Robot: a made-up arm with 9 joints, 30 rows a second.
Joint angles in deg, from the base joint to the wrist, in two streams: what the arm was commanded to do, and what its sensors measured. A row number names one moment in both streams.
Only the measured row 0 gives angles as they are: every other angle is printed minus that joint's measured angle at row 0.
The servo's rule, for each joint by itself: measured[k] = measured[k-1] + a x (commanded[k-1-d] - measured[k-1]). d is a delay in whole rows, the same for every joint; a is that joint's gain. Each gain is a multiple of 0.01, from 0.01 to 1. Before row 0 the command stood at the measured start. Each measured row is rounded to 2 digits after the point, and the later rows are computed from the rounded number. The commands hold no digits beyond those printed.
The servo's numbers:
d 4
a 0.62 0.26 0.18 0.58 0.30 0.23 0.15 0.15 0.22
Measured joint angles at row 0:
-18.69, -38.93, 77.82, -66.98, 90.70, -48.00, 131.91, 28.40, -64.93
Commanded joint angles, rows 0 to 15:
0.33, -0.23, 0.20, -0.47, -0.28, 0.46, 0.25, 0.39, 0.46
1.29, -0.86, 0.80, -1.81, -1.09, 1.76, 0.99, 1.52, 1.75
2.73, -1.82, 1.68, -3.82, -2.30, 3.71, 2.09, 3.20, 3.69
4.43, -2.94, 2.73, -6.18, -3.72, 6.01, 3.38, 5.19, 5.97
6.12, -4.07, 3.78, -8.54, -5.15, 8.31, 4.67, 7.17, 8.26
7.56, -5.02, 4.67, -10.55, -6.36, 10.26, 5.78, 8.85, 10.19
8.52, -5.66, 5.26, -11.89, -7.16, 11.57, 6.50, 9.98, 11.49
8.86, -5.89, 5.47, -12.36, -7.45, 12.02, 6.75, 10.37, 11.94
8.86, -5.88, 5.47, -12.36, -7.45, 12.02, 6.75, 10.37, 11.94
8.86, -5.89, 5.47, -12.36, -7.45, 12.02, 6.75, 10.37, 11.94
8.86, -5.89, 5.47, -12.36, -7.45, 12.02, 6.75, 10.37, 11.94
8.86, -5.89, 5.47, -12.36, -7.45, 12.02, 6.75, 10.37, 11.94
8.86, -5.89, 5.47, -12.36, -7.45, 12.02, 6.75, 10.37, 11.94
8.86, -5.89, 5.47, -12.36, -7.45, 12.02, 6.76, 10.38, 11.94
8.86, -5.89, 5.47, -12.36, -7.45, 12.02, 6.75, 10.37, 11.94
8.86, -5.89, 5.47, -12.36, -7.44, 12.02, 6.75, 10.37, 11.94
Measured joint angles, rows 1 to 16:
0.00, 0.00, 0.00, 0.00, 0.00, 0.00, 0.00, 0.00, 0.00
0.00, 0.00, 0.00, 0.00, 0.00, 0.00, 0.00, 0.00, 0.00
0.00, 0.00, 0.00, 0.00, 0.00, 0.00, 0.00, 0.00, 0.00
0.00, 0.00, 0.00, 0.00, 0.00, 0.00, 0.00, 0.00, 0.00
0.20, -0.06, 0.04, -0.27, -0.08, 0.11, 0.04, 0.06, 0.10
0.88, -0.27, 0.18, -1.16, -0.38, 0.49, 0.18, 0.28, 0.46
2.03, -0.67, 0.45, -2.70, -0.96, 1.23, 0.47, 0.72, 1.17
3.52, -1.26, 0.86, -4.72, -1.79, 2.33, 0.91, 1.39, 2.23
5.13, -1.99, 1.39, -6.94, -2.80, 3.71, 1.47, 2.26, 3.56
6.64, -2.78, 1.98, -9.03, -3.87, 5.22, 2.12, 3.25, 5.02
7.81, -3.53, 2.57, -10.69, -4.86, 6.68, 2.78, 4.26, 6.44
8.46, -4.14, 3.09, -11.66, -5.64, 7.91, 3.38, 5.18, 7.65
8.71, -4.59, 3.52, -12.07, -6.18, 8.86, 3.89, 5.96, 8.59
8.80, -4.93, 3.87, -12.24, -6.56, 9.59, 4.32, 6.62, 9.33
8.84, -5.18, 4.16, -12.31, -6.83, 10.15, 4.68, 7.18, 9.90
8.85, -5.36, 4.40, -12.34, -7.02, 10.58, 4.99, 7.66, 10.35

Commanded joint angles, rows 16 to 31:
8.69, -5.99, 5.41, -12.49, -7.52, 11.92, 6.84, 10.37, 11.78
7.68, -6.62, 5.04, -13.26, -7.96, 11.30, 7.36, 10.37, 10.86
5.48, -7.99, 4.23, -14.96, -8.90, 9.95, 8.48, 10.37, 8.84
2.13, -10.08, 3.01, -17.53, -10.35, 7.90, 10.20, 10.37, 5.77
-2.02, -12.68, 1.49, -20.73, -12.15, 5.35, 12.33, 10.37, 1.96
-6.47, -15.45, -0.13, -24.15, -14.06, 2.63, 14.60, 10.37, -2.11
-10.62, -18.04, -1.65, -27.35, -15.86, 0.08, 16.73, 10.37, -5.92
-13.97, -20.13, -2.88, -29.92, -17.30, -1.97, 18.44, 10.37, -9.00
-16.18, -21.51, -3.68, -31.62, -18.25, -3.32, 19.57, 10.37, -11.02
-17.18, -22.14, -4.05, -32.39, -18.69, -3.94, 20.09, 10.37, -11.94
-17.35, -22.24, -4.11, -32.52, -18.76, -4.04, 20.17, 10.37, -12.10
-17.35, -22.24, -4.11, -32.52, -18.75, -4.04, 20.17, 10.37, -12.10
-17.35, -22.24, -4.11, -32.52, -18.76, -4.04, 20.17, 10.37, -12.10
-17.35, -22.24, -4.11, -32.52, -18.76, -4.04, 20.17, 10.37, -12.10
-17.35, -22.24, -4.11, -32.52, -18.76, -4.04, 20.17, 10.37, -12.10
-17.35, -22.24, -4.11, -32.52, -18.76, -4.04, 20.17, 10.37, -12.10
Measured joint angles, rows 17 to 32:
8.86, -5.50, 4.59, -12.35, -7.15, 10.91, 5.25, 8.07, 10.70
8.86, -5.60, 4.75, -12.36, -7.24, 11.17, 5.48, 8.42, 10.97
8.86, -5.68, 4.88, -12.36, -7.30, 11.37, 5.67, 8.71, 11.18
8.86, -5.73, 4.99, -12.36, -7.34, 11.52, 5.83, 8.96, 11.35
8.75, -5.80, 5.07, -12.44, -7.39, 11.61, 5.98, 9.17, 11.44
8.09, -6.01, 5.06, -12.92, -7.56, 11.54, 6.19, 9.35, 11.31
6.47, -6.52, 4.91, -14.10, -7.96, 11.17, 6.53, 9.50, 10.77
3.78, -7.45, 4.57, -16.09, -8.68, 10.42, 7.08, 9.63, 9.67
0.18, -8.81, 4.02, -18.78, -9.72, 9.25, 7.87, 9.74, 7.97
-3.94, -10.54, 3.27, -21.89, -11.02, 7.73, 8.88, 9.83, 5.75
-8.08, -12.49, 2.38, -25.06, -12.47, 5.97, 10.06, 9.91, 3.18
-11.73, -14.48, 1.43, -27.88, -13.92, 4.14, 11.32, 9.98, 0.50
-14.49, -16.31, 0.51, -30.05, -15.22, 2.42, 12.56, 10.04, -2.03
-16.16, -17.83, -0.31, -31.41, -16.26, 0.96, 13.69, 10.09, -4.21
-16.90, -18.98, -0.99, -32.05, -17.01, -0.19, 14.66, 10.13, -5.95
-17.18, -19.83, -1.55, -32.32, -17.53, -1.08, 15.49, 10.17, -7.30

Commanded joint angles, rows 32 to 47:
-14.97, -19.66, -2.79, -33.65, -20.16, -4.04, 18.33, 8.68, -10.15
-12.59, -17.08, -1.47, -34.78, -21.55, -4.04, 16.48, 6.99, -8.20
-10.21, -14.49, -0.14, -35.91, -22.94, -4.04, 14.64, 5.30, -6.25
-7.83, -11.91, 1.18, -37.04, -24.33, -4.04, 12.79, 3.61, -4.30
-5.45, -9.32, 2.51, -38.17, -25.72, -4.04, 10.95, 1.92, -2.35
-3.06, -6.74, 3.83, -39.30, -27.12, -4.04, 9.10, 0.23, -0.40
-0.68, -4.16, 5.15, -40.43, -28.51, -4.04, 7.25, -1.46, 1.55
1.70, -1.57, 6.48, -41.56, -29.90, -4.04, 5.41, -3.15, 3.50
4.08, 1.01, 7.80, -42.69, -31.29, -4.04, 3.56, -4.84, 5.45
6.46, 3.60, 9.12, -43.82, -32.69, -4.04, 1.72, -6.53, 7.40
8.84, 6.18, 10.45, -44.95, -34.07, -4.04, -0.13, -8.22, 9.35
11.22, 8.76, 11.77, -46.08, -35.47, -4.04, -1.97, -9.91, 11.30
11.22, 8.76, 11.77, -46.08, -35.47, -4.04, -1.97, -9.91, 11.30
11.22, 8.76, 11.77, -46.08, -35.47, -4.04, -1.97, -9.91, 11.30
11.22, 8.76, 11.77, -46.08, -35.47, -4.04, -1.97, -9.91, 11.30
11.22, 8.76, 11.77, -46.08, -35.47, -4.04, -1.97, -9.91, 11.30
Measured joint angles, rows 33 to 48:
-17.29, -20.46, -2.01, -32.44, -17.90, -1.76, 16.19, 10.20, -8.36
-17.33, -20.92, -2.39, -32.49, -18.16, -2.28, 16.79, 10.23, -9.18
-17.34, -21.26, -2.70, -32.51, -18.34, -2.68, 17.30, 10.25, -9.82
-17.35, -21.51, -2.95, -32.52, -18.47, -2.99, 17.73, 10.27, -10.32
-15.87, -21.03, -2.92, -33.18, -18.98, -3.23, 17.82, 10.03, -10.28
-13.84, -20.00, -2.66, -34.11, -19.75, -3.42, 17.62, 9.57, -9.82
-11.59, -18.57, -2.21, -35.15, -20.71, -3.56, 17.17, 8.93, -9.03
-9.26, -16.84, -1.60, -36.25, -21.80, -3.67, 16.51, 8.13, -7.99
-6.90, -14.88, -0.86, -37.36, -22.98, -3.76, 15.68, 7.20, -6.75
-4.52, -12.76, -0.02, -38.49, -24.22, -3.82, 14.69, 6.15, -5.35
-2.14, -10.52, 0.91, -39.62, -25.51, -3.87, 13.57, 5.01, -3.83
0.24, -8.19, 1.91, -40.75, -26.83, -3.91, 12.35, 3.79, -2.22
2.62, -5.80, 2.97, -41.88, -28.17, -3.94, 11.03, 2.50, -0.53
5.00, -3.36, 4.08, -43.01, -29.53, -3.96, 9.63, 1.15, 1.21
7.38, -0.88, 5.23, -44.14, -30.89, -3.98, 8.17, -0.26, 3.00
9.76, 1.63, 6.41, -45.27, -32.26, -3.99, 6.65, -1.71, 4.83

